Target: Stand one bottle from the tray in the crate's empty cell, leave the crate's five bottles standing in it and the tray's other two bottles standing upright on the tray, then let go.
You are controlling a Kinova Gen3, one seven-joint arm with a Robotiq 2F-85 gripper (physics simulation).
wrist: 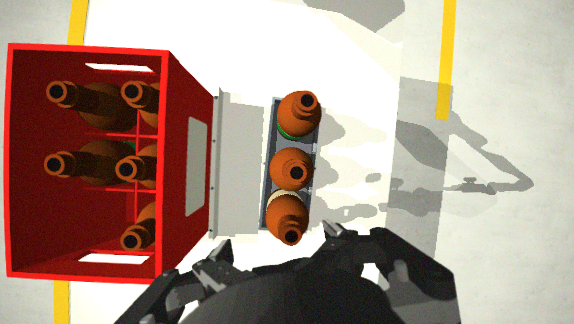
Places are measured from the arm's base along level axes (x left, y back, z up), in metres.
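Where they show: gripper, fingertip midpoint: (pixel 278 239).
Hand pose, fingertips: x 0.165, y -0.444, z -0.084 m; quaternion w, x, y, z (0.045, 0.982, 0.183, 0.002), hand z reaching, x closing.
Note:
After its pixels a point has its place.
The red crate (pixel 185 100) @[x 0.009, y -0.317, z -0.175 m] stands at the left. Five brown bottles stand in it: two in the back row (pixel 107 110) @[x -0.103, y -0.352, z -0.185 m] (pixel 133 92) @[x -0.035, y -0.328, z -0.142 m], two in the middle row (pixel 105 162) @[x -0.091, y -0.426, z -0.184 m] (pixel 129 169) @[x -0.023, y -0.419, z -0.142 m] and one at the near right (pixel 132 240) @[x -0.005, y -0.505, z -0.142 m]. Its near left cell is empty, its floor partly in shadow. The grey tray (pixel 304 142) @[x 0.204, y -0.326, z -0.300 m] holds three upright brown bottles in a line: a far one with a green label (pixel 299 115) @[x 0.168, y -0.308, z -0.161 m], a middle one (pixel 290 167) @[x 0.168, y -0.379, z -0.146 m] and a near one with a cream label (pixel 286 215) @[x 0.180, y -0.450, z -0.177 m]. My gripper (pixel 278 239) @[x 0.165, y -0.444, z -0.084 m] is open and empty, its fingertips low in view by the near bottle's neck.
A pale grey box-like block (pixel 241 165) lies between the crate and the tray. Yellow floor stripes (pixel 446 60) (pixel 61 302) run at the right and left. Shadows of the bottles and the arm fall to the right of the tray.

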